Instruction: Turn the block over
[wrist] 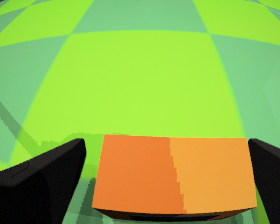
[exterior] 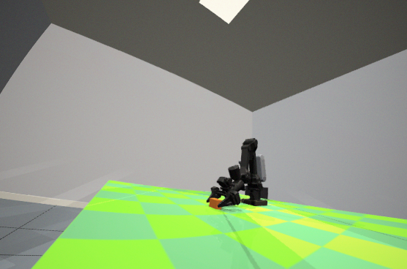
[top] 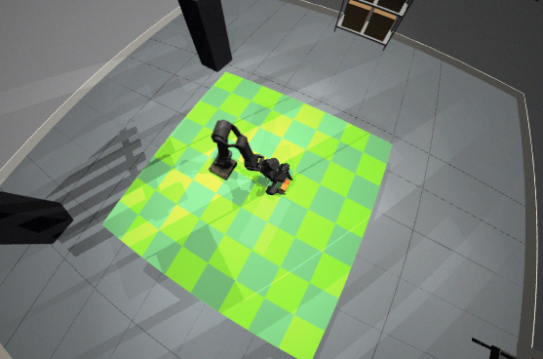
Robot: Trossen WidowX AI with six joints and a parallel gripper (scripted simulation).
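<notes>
Right now my gripper tip is 30 mm past the orange block.
</notes>
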